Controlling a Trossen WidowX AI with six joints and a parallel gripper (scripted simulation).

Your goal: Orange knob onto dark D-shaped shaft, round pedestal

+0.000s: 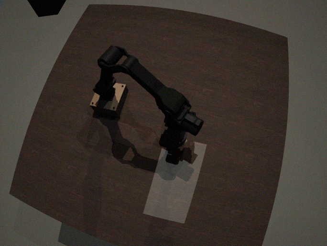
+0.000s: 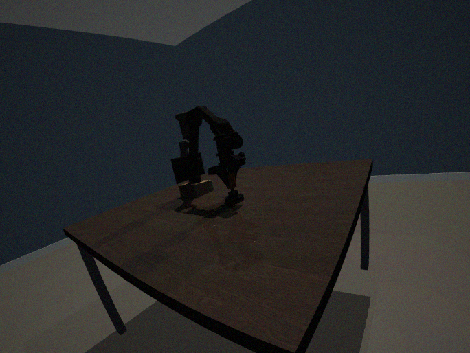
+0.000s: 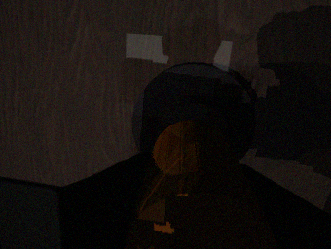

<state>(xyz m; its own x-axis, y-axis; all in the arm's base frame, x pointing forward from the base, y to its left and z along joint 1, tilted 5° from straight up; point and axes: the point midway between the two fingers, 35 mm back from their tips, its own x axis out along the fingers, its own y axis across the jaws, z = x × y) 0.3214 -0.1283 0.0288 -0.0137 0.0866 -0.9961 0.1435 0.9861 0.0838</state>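
Right now my gripper tip is 2 cm below the orange knob. From my gripper tip the other things lie so: round pedestal (4 cm below).
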